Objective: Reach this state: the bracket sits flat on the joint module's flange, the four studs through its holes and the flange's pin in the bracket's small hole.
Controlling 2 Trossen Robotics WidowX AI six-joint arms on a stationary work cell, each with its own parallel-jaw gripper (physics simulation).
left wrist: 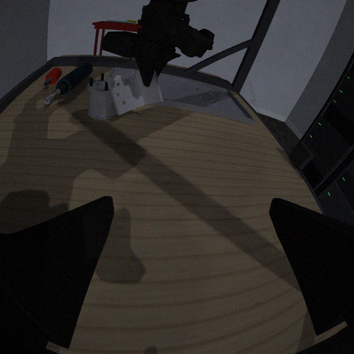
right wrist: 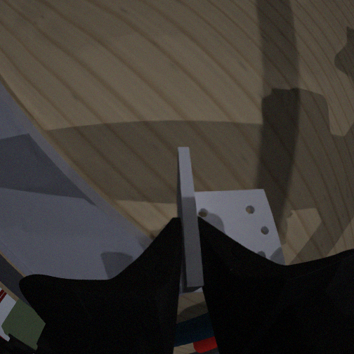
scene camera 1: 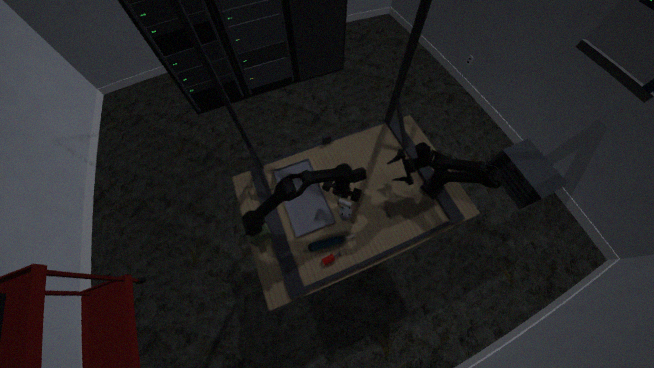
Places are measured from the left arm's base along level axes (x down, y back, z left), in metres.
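Where they show: left gripper, fingertip midpoint: [scene camera 1: 389, 171]; right gripper, fingertip midpoint: [scene camera 1: 340, 196]; left arm's base, link origin: [scene camera 1: 433, 186]; right arm's base, link origin: [scene camera 1: 254, 228].
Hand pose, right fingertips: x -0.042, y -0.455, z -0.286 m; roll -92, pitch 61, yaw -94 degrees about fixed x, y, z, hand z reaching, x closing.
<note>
Each offset is from my right fingertips to the top centre of the thing. "spot": to the spot under its first point.
The right gripper [left wrist: 148, 84] [right wrist: 189, 219] is shut on the upright flange of a light grey bracket [left wrist: 124, 96] [right wrist: 236, 217]. The bracket's other plate, with several round holes, extends to the right in the right wrist view and is tilted in the left wrist view. The pale round joint module [left wrist: 101, 104] stands upright on the table with dark studs pointing up. The bracket's holed plate appears close beside it; whether they touch cannot be told. The small pin and small hole cannot be made out. The left gripper [scene camera 1: 392, 171] [left wrist: 192, 200] is wide open and empty, away from both parts.
A grey tray @(dy -0.135, dx +0.053, dz -0.156 m) [scene camera 1: 305, 217] [left wrist: 200, 102] [right wrist: 55, 215] lies beside the bracket. A blue-handled tool @(spot: dy -0.212, dx +0.030, dz +0.140 m) [scene camera 1: 326, 244] [left wrist: 77, 78] and a red-handled tool @(dy -0.231, dx +0.035, dz +0.204 m) [scene camera 1: 328, 259] [left wrist: 53, 76] lie near the module. Dark frame posts [scene camera 1: 407, 65] rise from the table.
</note>
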